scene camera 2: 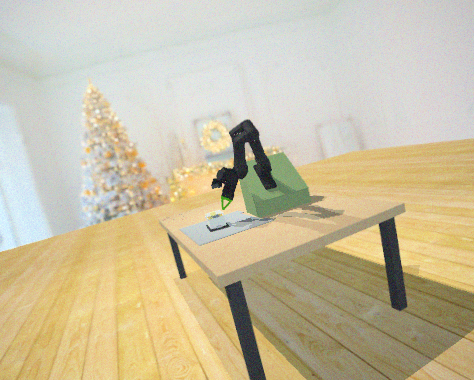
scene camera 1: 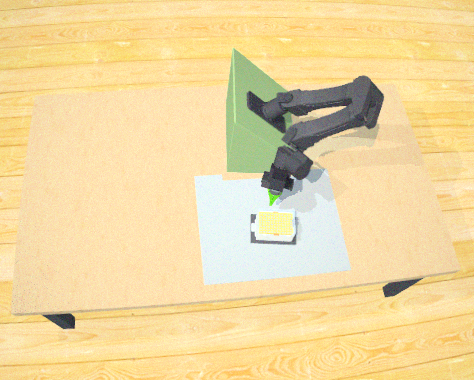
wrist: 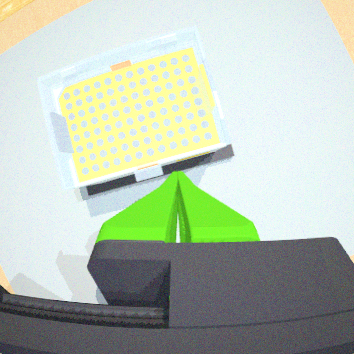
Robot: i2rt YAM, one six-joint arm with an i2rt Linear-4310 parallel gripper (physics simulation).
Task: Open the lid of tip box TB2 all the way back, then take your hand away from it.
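Frame: origin at the arm's base, x ahead, y left, z up, level; centimetres.
Seen in the pictures: gripper, between the fingertips: (scene camera 2: 223,209) (scene camera 1: 270,204) (wrist: 177,179); arm's base, origin of its link: (scene camera 2: 264,176) (scene camera 1: 265,113).
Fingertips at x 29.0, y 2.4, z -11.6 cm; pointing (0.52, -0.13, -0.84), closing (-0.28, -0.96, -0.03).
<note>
Pixels of each thing's top centre, then the offset from my fingertips to it. "*": a spot on its surface instead. Level surfaces: height alone.
- tip box, centre of its top: (wrist: 126,105) (scene camera 1: 276,220) (scene camera 2: 213,213) dx +5.7, dy +1.9, dz -0.1 cm
- pale tab, centre of its top: (wrist: 147,172) dx +1.0, dy +2.0, dz -1.4 cm
- dark base, a spot on its surface: (wrist: 112,185) * dx +0.9, dy +6.9, dz -7.0 cm
- pale blue-grey mat, height of its surface: dz -7.8 cm
- table, height of its surface: dz -8.1 cm
The tip box (scene camera 1: 275,224) (scene camera 2: 214,215) (wrist: 137,112) has a yellow rack with rows of round holes inside clear walls; no TB2 label is legible. Its clear lid (wrist: 197,40) appears closed over the rack, though its see-through edges are hard to make out. A pale tab (wrist: 149,173) sticks out midway along the side facing the gripper. My gripper (scene camera 1: 271,204) (scene camera 2: 224,208) (wrist: 177,179) is shut and empty. In the wrist view its green tips are beside the tab, to its right; touch and exact height cannot be told.
The box sits on a dark base (scene camera 1: 287,243) (wrist: 112,185) on a pale blue-grey mat (scene camera 1: 225,260) (wrist: 290,125). A large green block (scene camera 1: 250,145) (scene camera 2: 280,200) stands on the table (scene camera 1: 115,200) (scene camera 2: 260,255) beyond the mat, by the arm's mount.
</note>
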